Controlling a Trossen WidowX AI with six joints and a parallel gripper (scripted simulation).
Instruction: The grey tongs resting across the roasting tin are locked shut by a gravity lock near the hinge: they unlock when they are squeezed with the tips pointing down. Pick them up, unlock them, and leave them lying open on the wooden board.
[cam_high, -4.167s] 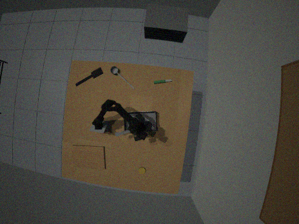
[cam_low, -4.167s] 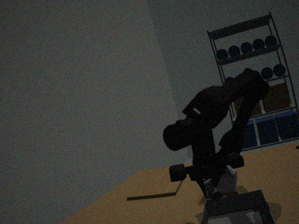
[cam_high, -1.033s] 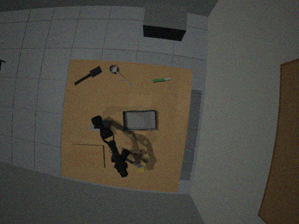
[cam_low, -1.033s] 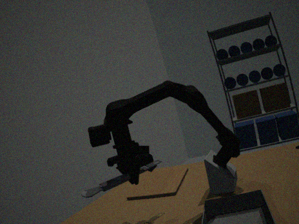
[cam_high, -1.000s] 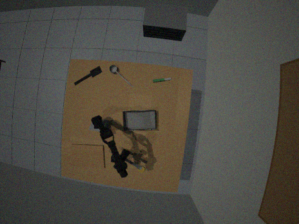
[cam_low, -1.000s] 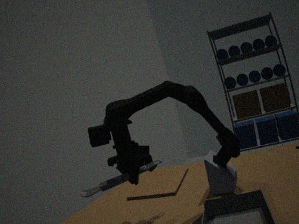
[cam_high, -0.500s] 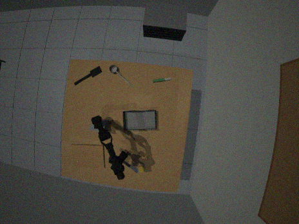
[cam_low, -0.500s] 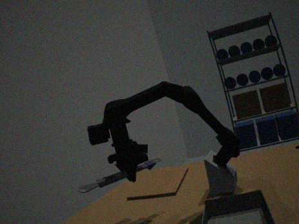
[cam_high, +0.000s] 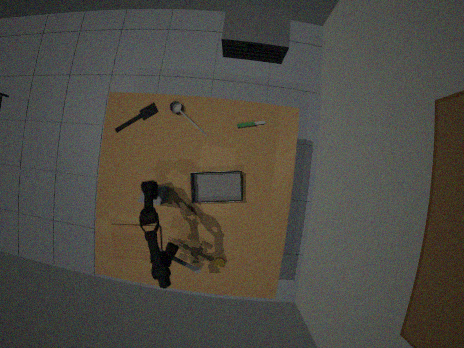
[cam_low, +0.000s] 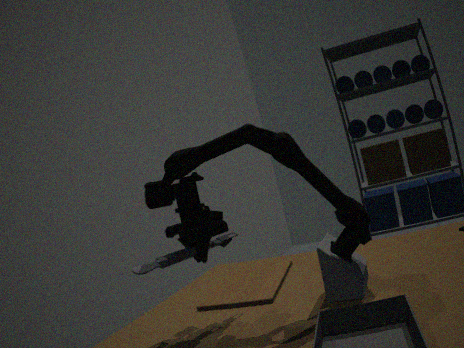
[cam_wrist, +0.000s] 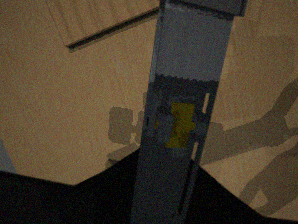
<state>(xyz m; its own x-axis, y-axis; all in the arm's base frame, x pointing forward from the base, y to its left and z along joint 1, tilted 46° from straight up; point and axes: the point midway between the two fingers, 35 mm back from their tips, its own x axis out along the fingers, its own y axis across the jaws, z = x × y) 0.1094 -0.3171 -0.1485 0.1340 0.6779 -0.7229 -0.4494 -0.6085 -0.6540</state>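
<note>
Right now my gripper tip is 4 cm below the yellow lock piece, 3 cm past it and 2 cm to the right of it. The rest, counted from my gripper tip: wooden board 30 cm behind, 17 cm below; then yellow round thing 27 cm ahead, 17 cm below, 13 cm to the right; then roasting tin 38 cm to the left, 25 cm ahead, 15 cm below.
</note>
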